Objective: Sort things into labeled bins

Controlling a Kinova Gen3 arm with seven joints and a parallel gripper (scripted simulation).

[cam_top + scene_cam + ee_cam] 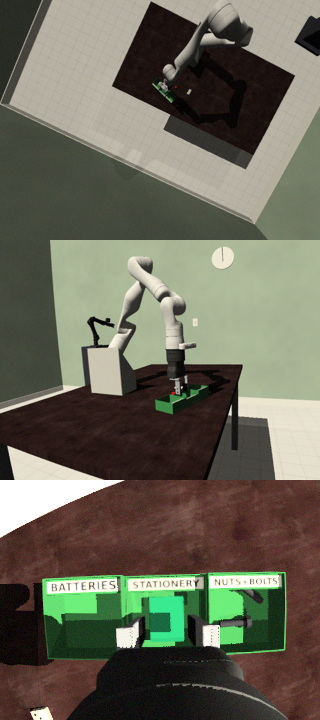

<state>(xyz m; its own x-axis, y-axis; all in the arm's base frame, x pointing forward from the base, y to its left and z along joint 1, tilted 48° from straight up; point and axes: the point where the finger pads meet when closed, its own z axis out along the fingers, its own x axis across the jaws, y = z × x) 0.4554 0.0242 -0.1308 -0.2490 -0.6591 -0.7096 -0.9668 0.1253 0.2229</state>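
Now: the three-compartment green bin row 30 mm below my hand and 10 mm ahead of it. Round my hand: white dotted tile: 210 mm to the left, 100 mm behind, 50 mm below; teal block: 50 mm below; red die: 70 mm to the left, 70 mm behind, 50 mm below.
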